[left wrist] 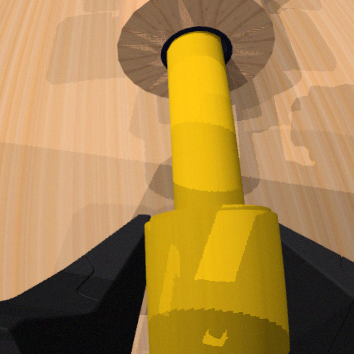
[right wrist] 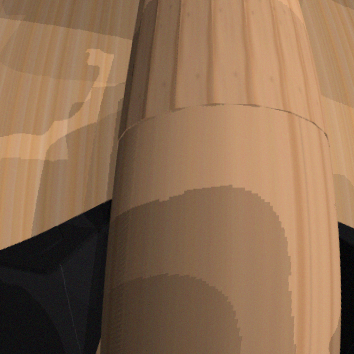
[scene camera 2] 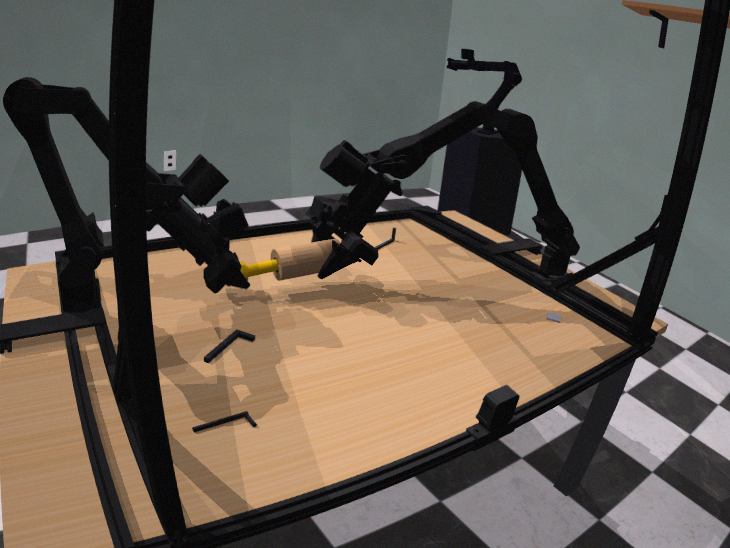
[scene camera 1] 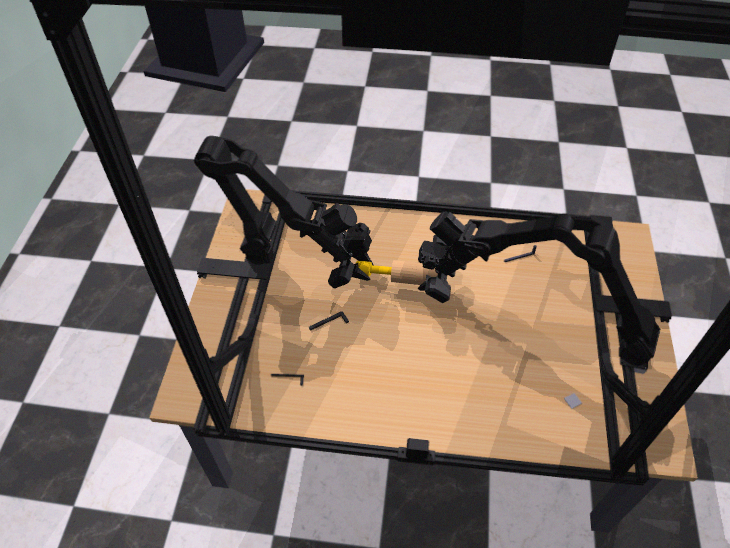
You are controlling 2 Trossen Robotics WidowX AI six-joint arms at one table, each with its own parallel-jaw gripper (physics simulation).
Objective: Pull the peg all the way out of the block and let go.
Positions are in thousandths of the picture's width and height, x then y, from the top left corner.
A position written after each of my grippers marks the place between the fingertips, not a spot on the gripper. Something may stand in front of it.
My left gripper shows in the left wrist view (572,643), in scene camera 2 (336,514) and in scene camera 1 (509,499); in the right wrist view it is out of frame. My right gripper shows in the right wrist view (586,597), in scene camera 2 (428,495) and in scene camera 1 (576,512); in the left wrist view it is out of frame. A round wooden block shows in the left wrist view (699,117), in the right wrist view (631,637), in scene camera 2 (412,475) and in scene camera 1 (554,497).
